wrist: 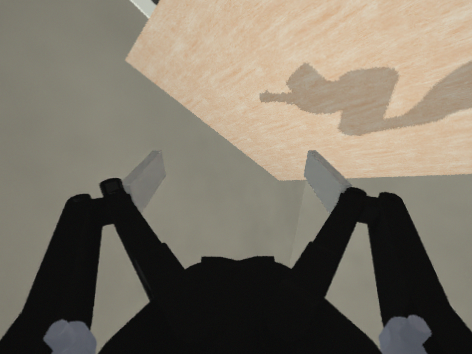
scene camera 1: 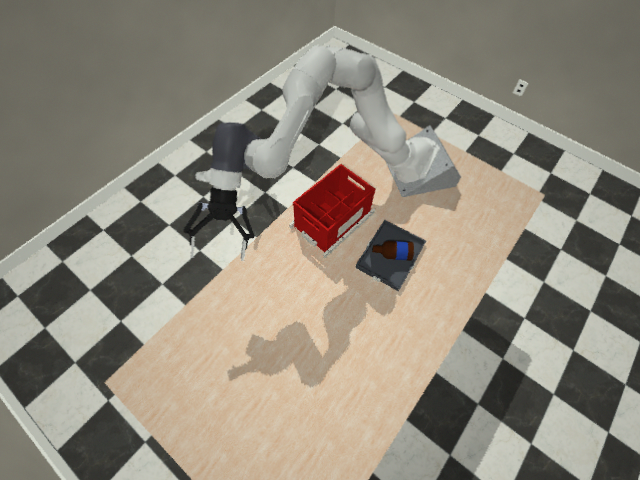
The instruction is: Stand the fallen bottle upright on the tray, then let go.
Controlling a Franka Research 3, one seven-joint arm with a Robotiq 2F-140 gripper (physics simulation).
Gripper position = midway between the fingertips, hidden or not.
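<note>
My gripper [scene camera 1: 217, 257] is visible to me, and the wrist view shows the gripper too [wrist: 235, 163].
</note>
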